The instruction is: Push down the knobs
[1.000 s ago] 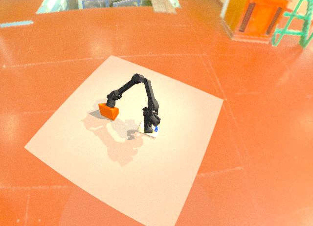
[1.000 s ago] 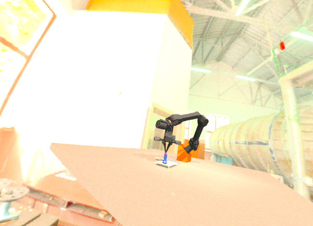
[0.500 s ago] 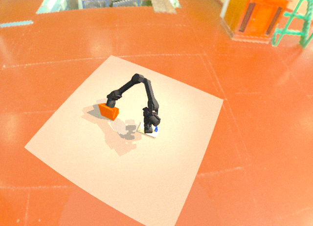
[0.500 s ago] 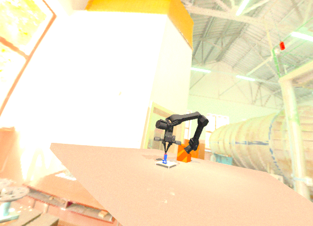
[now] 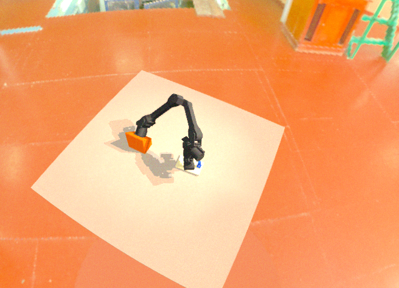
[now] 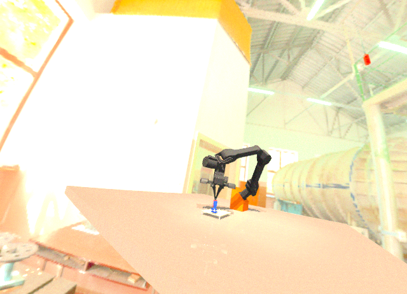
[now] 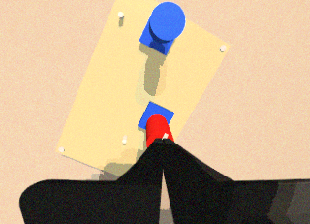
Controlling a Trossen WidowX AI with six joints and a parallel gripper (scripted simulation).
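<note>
Right now my gripper tip is 1 cm above the red knob. The rest, counted from my gripper tip: blue knob 6 cm ahead, 3 cm to the left, 1 cm below.
</note>
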